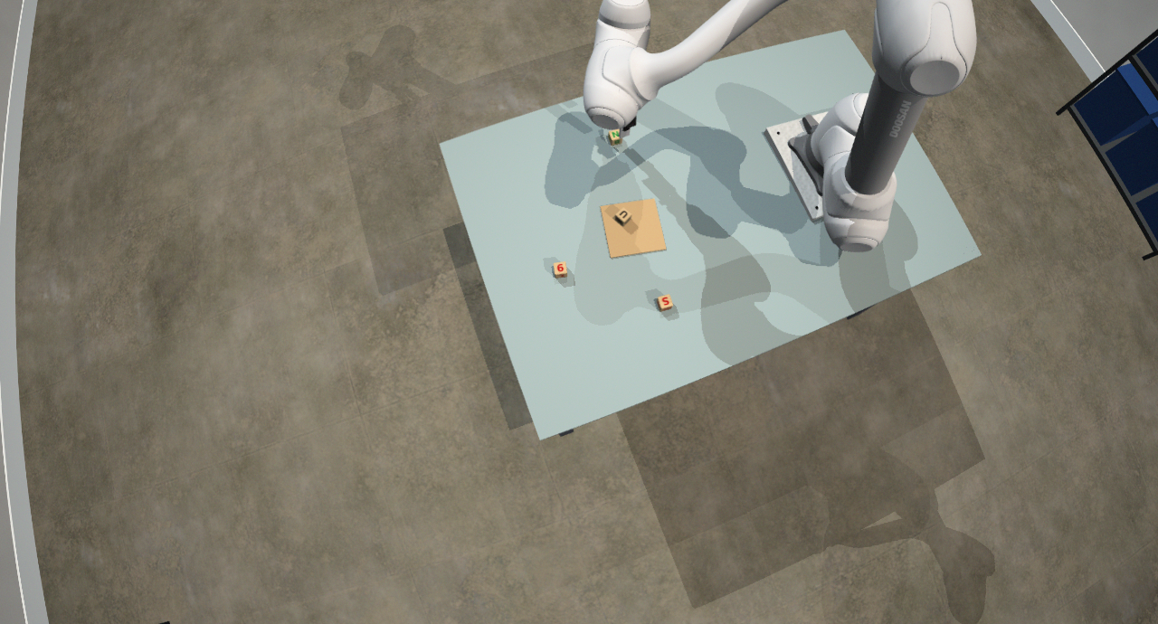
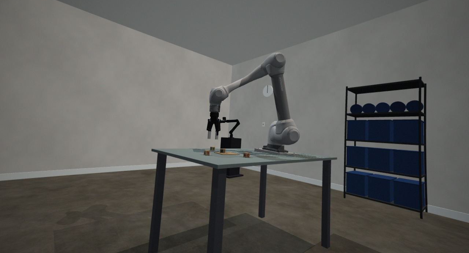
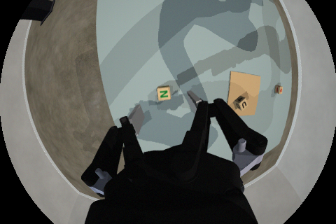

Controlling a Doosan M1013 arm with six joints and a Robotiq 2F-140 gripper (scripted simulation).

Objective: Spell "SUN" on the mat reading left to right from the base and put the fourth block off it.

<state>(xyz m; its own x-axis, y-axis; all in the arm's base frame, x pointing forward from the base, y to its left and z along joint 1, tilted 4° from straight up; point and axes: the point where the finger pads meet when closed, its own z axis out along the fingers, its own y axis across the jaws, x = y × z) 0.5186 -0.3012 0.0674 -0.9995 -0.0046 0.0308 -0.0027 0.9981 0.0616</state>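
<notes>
Now: the S block 46 cm to the left of my hand, 10 cm below it and 10 cm ahead of it. The rest, counted from my hand: N block 10 cm below; mat 25 cm to the left, 12 cm below, 7 cm ahead; 6 block 28 cm ahead, 27 cm to the left, 10 cm below.
</notes>
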